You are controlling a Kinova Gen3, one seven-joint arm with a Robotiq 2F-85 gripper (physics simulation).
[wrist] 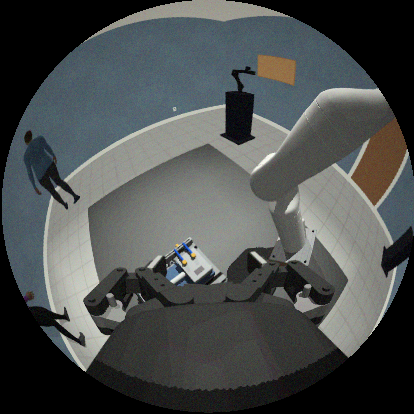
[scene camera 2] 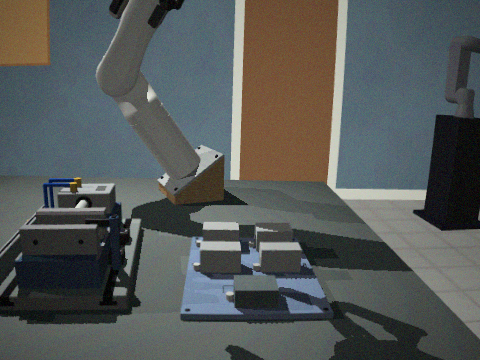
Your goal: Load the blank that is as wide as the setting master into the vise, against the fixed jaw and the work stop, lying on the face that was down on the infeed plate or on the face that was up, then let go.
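Frame: origin at the arm's base, x ahead, y left, z up, level; centimetres.
Seen in the pictures: gripper, fingertip midpoint: (wrist: 206, 263) (scene camera 2: 133, 21); arm's base, link origin: (wrist: 293, 241) (scene camera 2: 185, 168).
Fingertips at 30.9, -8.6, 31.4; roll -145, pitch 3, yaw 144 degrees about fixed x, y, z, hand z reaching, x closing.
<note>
Pixels of each thing's top centre, then the offset from my fingertips to it, as dx, dy, dz. "spot": a spot on its surface instead.
- vise, top centre: (scene camera 2: 72, 202) (wrist: 167, 280) +9.8, -8.6, -28.1
- dark blue upright bracket, surface spot: (scene camera 2: 115, 242) spot: +17.1, -0.8, -31.8
- blue plate, surface spot: (scene camera 2: 200, 305) spot: +24.9, +10.9, -37.3
- middle row, surface spot: (scene camera 2: 220, 257) spot: +15.8, +14.0, -34.8
- grey box, surface spot: (scene camera 2: 107, 195) spot: +3.6, -4.3, -28.8
The vise (scene camera 2: 62, 272) stands at the left in the scene view, with a grey front jaw (scene camera 2: 59, 241) and a second grey jaw behind it; the gap between them is mostly hidden. A dark blue upright bracket (scene camera 2: 115, 242) is at its right side. Right of it, several blocks lie on a blue plate (scene camera 2: 200, 305): two light grey ones in the middle row (scene camera 2: 220, 257) (scene camera 2: 280, 258), two at the back (scene camera 2: 221, 231) (scene camera 2: 273, 233), and a darker one (scene camera 2: 256, 291) in front. I cannot tell which is the master or the matching blank. My gripper (wrist: 206, 263) is open and empty, high above the table.
A grey box (scene camera 2: 107, 195) (wrist: 197, 270) with blue tubes and yellow fittings stands at the vise's back. The arm's base (scene camera 2: 200, 182) stands behind the plate. A black pedestal (scene camera 2: 452, 172) with another arm stands at the right, off the table. A person (wrist: 42, 162) stands beyond the table.
</note>
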